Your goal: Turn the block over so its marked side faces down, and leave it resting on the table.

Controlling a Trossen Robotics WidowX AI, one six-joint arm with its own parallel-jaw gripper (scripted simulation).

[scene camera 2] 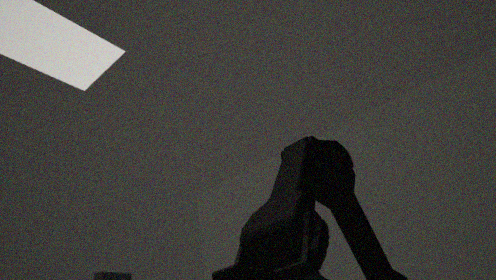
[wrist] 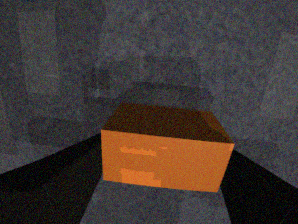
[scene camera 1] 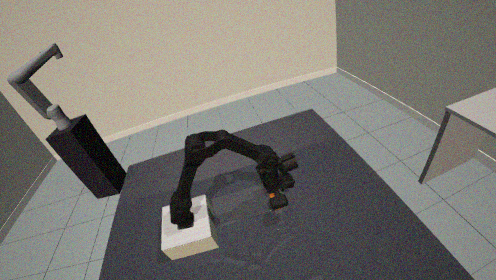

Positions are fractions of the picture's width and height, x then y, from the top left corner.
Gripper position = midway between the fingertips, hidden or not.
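An orange block (wrist: 0.60, 0.66) is held by the gripper (wrist: 0.55, 0.65); in scene camera 2 the block is out of frame.
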